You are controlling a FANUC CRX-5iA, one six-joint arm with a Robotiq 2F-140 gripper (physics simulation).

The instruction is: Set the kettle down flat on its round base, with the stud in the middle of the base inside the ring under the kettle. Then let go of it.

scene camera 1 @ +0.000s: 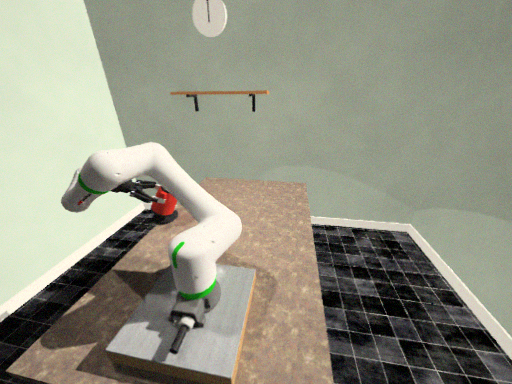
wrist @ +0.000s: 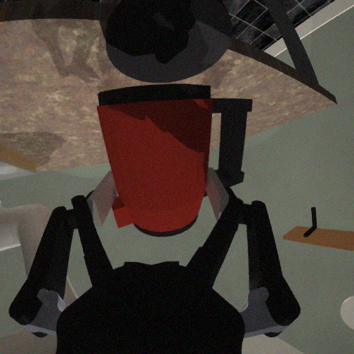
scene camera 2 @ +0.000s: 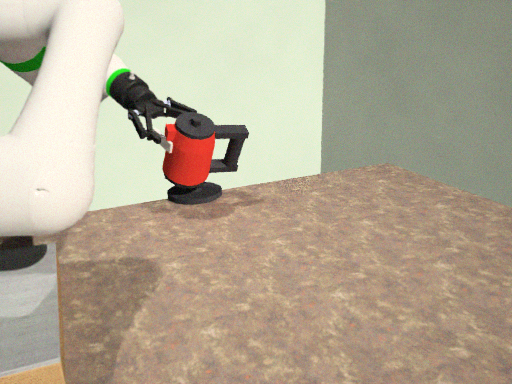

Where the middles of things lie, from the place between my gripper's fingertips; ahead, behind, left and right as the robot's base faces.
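With the red kettle (wrist: 157,136), I find it 4 cm ahead of my hand, 1 cm to the left of it and 3 cm below it. The round black base (scene camera 2: 208,192) is 2 cm ahead of my hand and 5 cm to the left of it, and it sits 16 cm below.
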